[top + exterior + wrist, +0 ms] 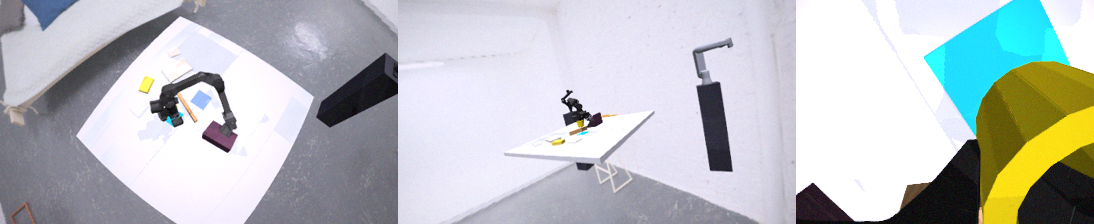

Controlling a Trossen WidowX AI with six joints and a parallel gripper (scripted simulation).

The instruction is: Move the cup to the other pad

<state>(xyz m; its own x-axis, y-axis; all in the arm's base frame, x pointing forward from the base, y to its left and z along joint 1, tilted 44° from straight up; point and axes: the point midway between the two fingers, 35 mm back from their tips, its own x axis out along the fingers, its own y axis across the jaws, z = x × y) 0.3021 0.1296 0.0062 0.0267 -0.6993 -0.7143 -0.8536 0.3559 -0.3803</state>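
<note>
Now: the wooden strip 10 cm to the right of my gripper tip, 9 cm below it and 1 cm behind it. Also, from my gripper tip: yellow cup 2 cm to the right, 2 cm ahead; blue pad 20 cm to the right, 11 cm below, 6 cm behind.
</note>
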